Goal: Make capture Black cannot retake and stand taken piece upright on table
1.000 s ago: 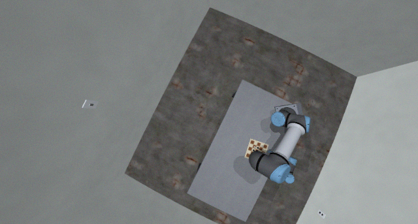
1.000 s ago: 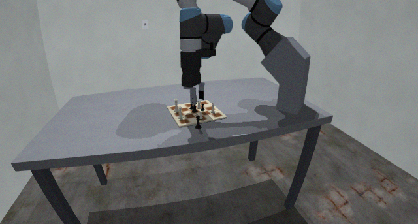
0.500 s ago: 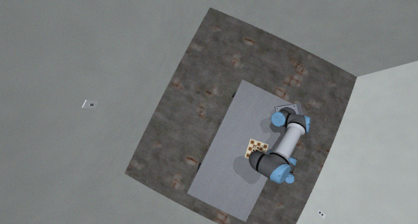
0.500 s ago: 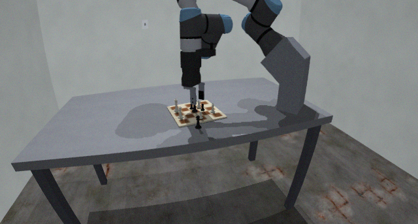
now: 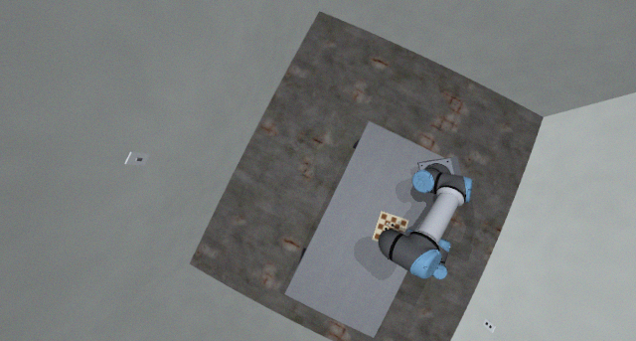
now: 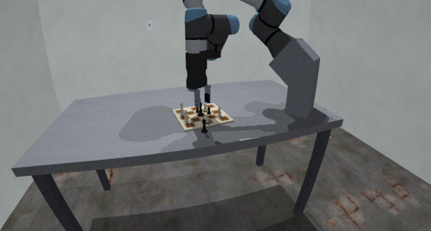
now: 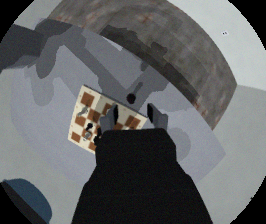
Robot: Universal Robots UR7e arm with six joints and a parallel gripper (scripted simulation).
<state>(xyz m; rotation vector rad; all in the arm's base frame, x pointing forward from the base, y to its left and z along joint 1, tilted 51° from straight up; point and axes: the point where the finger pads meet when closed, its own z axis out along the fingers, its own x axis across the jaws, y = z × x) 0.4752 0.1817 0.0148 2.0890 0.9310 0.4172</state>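
My hand is 3 cm past the small chessboard, 14 cm to the left of it and 13 cm above it.
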